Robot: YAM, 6 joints.
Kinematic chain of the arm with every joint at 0, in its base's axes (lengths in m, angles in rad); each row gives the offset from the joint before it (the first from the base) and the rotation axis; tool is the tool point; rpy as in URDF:
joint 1: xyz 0 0 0.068 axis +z
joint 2: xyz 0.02 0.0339 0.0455 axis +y
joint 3: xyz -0.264 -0.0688 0 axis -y
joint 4: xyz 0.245 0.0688 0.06 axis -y
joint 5: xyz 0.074 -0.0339 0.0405 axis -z
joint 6: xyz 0.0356 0 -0.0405 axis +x
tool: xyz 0 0 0 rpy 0 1.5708 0
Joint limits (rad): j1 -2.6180..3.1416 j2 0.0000..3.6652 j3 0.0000..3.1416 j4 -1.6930..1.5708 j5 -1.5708..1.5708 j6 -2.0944..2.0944
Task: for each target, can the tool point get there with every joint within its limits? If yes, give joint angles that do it. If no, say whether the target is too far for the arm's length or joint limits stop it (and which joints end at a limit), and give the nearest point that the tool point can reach.
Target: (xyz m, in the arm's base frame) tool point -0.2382 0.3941 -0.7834
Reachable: no: too far | nearest point -0.1786 0.2954 -0.3672 | short by 0.432 m
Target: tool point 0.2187 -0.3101 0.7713
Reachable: no: too far | nearest point 0.1845 -0.2616 0.6627 | short by 0.124 m
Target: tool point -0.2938 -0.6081 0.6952
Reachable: no: too far | nearest point -0.2123 -0.4395 0.5290 | short by 0.250 m
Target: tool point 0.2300 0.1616 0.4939
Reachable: yes | joints 0.5101 1.3968 1.7304 -0.5090 -0.9403 0.5383
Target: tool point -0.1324 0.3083 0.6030
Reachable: yes | joints -1.2290 0.7056 2.4359 0.4161 0.6460 0.2775
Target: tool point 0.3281 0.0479 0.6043
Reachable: yes | joints 0.1820 2.1350 2.5960 1.3213 0.3519 0.1108
